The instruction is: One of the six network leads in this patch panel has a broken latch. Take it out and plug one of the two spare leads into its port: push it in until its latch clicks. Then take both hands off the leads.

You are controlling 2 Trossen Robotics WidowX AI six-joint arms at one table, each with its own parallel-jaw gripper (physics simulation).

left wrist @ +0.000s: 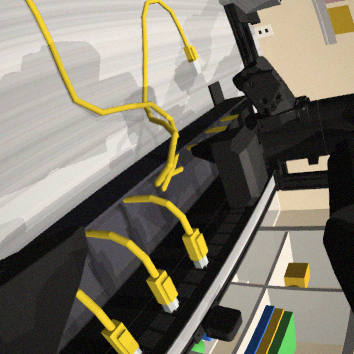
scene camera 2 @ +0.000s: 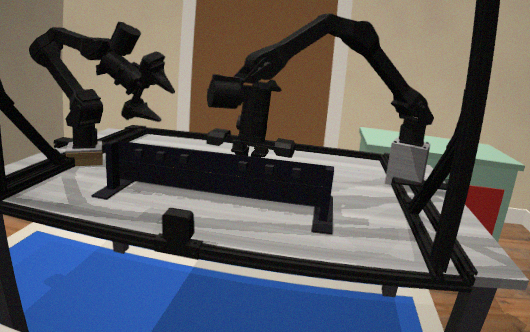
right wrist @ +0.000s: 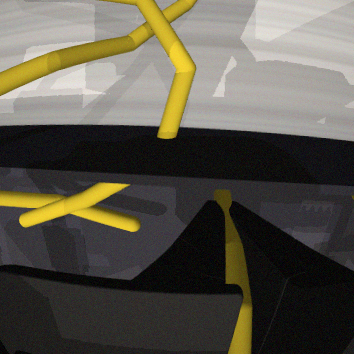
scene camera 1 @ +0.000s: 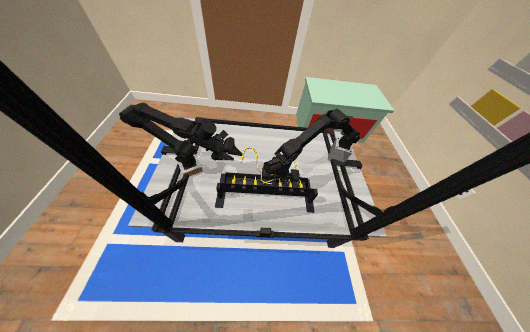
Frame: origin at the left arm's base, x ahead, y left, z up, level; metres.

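Seen in the pictures: left gripper, fingertip midpoint: (left wrist: 209,236) (scene camera 2: 167,107) (scene camera 1: 237,157); right gripper, fingertip midpoint: (left wrist: 192,150) (right wrist: 219,212) (scene camera 1: 277,182); left arm's base, origin of the base link: (scene camera 2: 84,145) (scene camera 1: 188,163); right arm's base, origin of the base link: (scene camera 2: 411,142) (scene camera 1: 344,144).
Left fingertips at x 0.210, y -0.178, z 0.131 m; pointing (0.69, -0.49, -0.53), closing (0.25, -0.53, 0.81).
Observation:
Offsets run from my left fingertips to a thing's middle. "spot": to the spot under its first point.
The black patch panel (scene camera 1: 312,191) (scene camera 2: 215,175) (left wrist: 125,180) (right wrist: 250,155) stands across the table with yellow leads in it. Three leads at the left of the row show their plugs {spot: dx +0.029, dy -0.119, dz -0.084 m} (left wrist: 195,246) {spot: dx -0.015, dy -0.091, dz -0.083 m} (left wrist: 163,290) {dx -0.064, dy -0.074, dz -0.082 m} (left wrist: 120,337). Two spare cables cross near the panel's middle. One spare plug {spot: dx +0.078, dy +0.107, dz -0.164 m} (scene camera 1: 242,157) is up near my left gripper (scene camera 1: 237,156) (scene camera 2: 167,106), which is open and empty above the table. The other spare plug (left wrist: 191,54) shows in the left wrist view. My right gripper (scene camera 1: 281,177) (scene camera 2: 250,152) (right wrist: 219,212) is shut on the cable of the fourth lead from the left. Its plug is hidden. I cannot tell which latch is broken.
Dark frame rails edge the table, with a black block (scene camera 2: 178,225) on the front rail. The panel's feet {spot: dx +0.248, dy -0.331, dz -0.171 m} (scene camera 2: 322,222) stand on the table. A tan block (scene camera 1: 193,172) lies at the left arm's base. A green cabinet (scene camera 1: 345,95) stands behind.

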